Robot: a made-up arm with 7 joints.
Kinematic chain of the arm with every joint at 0, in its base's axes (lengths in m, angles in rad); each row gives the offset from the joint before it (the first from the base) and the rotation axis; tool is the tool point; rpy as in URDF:
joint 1: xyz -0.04 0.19 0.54 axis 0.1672 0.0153 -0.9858
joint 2: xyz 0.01 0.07 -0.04 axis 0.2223 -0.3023 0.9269
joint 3: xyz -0.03 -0.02 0 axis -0.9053 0.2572 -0.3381
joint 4: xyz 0 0 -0.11 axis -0.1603 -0.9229 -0.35
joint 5: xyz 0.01 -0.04 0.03 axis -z
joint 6: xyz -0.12 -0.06 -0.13 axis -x
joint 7: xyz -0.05 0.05 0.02 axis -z
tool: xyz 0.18 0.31 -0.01 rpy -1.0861 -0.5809 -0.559
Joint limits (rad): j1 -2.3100..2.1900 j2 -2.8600..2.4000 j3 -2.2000..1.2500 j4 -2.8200..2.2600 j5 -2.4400..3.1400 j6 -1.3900..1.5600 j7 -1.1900..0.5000
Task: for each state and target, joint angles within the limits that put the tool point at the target. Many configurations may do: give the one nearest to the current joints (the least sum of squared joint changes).
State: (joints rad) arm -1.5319 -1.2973 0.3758 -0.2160 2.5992 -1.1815 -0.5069
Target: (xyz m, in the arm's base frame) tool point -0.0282 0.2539 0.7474
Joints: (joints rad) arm -1.6066 -1.3416 0.4598 0.2946 2.9805 -0.9716 -0.5357
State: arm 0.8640 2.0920 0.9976 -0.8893 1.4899 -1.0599 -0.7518
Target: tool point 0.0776 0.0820 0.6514
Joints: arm 1.3654 1.8307 1.0720 -0.7086 1.5871 -1.3420 0.2470
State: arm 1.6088 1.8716 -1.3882 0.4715 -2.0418 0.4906 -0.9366
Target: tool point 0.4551 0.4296 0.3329
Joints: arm 1.7218 1.8957 -1.5768 0.4845 -2.3210 0.2425 -0.7805
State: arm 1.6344 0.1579 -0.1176 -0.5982 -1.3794 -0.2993 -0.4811
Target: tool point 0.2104 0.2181 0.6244
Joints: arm 2.1359 -0.3098 0.0904 -0.5572 -0.8615 -0.3582 -0.0832
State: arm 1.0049 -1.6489 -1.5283 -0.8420 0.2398 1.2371 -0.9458
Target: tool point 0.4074 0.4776 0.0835
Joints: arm 0.9441 -1.8201 -1.5721 -0.7290 0.0257 1.5105 -0.7963
